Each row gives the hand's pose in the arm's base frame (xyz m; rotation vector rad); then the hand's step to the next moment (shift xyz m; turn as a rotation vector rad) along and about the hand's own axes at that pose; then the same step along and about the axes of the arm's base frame.
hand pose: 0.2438 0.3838 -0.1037 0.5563 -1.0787 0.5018
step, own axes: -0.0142 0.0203 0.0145 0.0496 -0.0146 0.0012
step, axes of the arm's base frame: -0.0280 0.0045 -0.0042 0.0276 -0.0064 0.0432
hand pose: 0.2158 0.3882 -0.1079 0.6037 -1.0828 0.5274
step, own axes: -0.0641 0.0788 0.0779 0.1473 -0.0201 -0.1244
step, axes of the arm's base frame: -0.1268 -0.0025 -0.0173 0.1495 0.0852 0.0893
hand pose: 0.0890 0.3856 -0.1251 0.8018 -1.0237 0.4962
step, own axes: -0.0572 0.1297 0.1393 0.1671 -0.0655 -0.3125
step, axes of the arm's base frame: -0.1938 -0.0284 0.0339 0.2946 0.2041 0.0378
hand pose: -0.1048 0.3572 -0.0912 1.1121 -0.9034 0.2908
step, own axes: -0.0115 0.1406 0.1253 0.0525 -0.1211 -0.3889
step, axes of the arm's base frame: -0.1540 -0.0428 0.1003 0.2939 0.2707 -0.0949
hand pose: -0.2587 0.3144 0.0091 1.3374 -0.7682 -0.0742
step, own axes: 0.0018 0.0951 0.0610 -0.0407 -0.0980 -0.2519
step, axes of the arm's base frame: -0.0668 -0.0268 0.0871 0.1411 0.2050 -0.1130
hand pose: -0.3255 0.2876 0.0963 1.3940 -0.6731 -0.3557
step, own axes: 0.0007 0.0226 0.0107 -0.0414 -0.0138 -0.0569
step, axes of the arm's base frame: -0.0096 -0.0050 0.0225 0.0059 0.0671 -0.0246
